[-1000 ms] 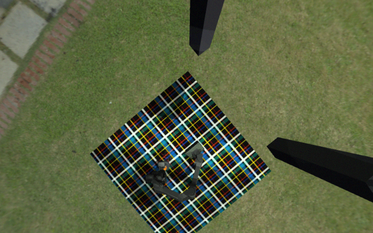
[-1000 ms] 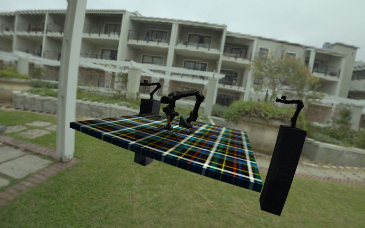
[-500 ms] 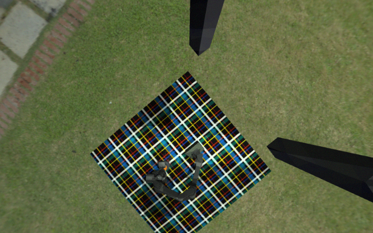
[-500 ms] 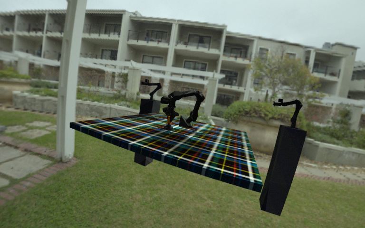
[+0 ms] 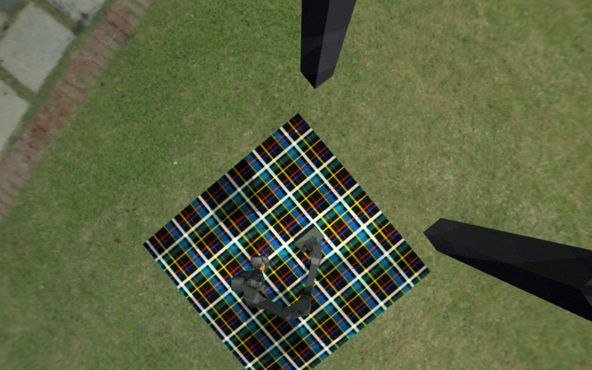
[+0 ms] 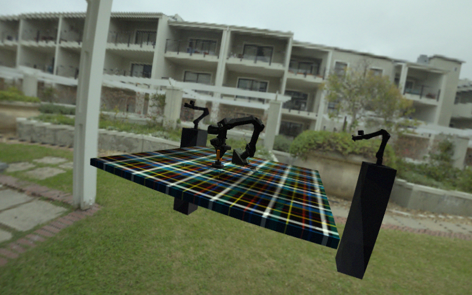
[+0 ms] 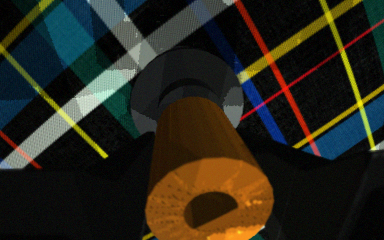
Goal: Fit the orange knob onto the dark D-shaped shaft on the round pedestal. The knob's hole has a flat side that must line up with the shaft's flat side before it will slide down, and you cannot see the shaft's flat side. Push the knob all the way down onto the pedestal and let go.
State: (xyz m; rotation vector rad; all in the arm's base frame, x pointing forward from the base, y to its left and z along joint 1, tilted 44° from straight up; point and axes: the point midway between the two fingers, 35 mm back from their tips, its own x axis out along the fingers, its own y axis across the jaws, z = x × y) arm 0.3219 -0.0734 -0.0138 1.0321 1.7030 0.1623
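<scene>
My gripper tip is now 2 cm below the orange knob. Round my gripper tip: round dark pedestal (4 cm below).
</scene>
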